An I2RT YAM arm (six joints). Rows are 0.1 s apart.
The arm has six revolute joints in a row. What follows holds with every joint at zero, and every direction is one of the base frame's.
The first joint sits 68 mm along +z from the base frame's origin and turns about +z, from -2.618 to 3.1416 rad.
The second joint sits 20 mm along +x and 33.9 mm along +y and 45.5 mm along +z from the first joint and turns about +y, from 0 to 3.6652 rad.
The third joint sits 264 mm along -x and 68.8 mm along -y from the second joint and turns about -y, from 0 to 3.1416 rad.
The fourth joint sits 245 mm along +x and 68.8 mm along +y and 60 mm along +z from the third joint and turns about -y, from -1.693 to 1.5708 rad.
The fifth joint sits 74 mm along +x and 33.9 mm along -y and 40.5 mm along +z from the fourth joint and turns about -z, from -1.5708 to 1.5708 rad.
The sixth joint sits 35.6 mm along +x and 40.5 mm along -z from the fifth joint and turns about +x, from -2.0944 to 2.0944 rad.
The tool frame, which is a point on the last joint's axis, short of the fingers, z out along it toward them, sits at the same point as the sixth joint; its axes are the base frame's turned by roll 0, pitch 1.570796 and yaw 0 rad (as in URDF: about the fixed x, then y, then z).
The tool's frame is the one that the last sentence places.
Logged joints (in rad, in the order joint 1, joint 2, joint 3, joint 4, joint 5, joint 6), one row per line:
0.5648 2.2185 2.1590 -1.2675 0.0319 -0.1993
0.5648 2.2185 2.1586 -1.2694 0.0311 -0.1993
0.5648 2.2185 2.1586 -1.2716 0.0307 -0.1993
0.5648 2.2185 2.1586 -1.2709 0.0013 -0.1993
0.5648 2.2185 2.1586 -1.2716 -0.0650 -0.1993
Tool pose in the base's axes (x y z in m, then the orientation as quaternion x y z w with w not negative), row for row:
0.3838 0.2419 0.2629 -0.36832 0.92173 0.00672 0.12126
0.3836 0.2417 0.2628 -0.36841 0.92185 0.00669 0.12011
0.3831 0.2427 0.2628 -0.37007 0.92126 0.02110 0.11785
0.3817 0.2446 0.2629 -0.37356 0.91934 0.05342 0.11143
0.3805 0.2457 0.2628 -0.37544 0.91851 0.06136 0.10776
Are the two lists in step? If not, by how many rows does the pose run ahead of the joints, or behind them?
The pose runs 1 row ahead of the joints: the pose in row i belongs to the joints in row i + 1.
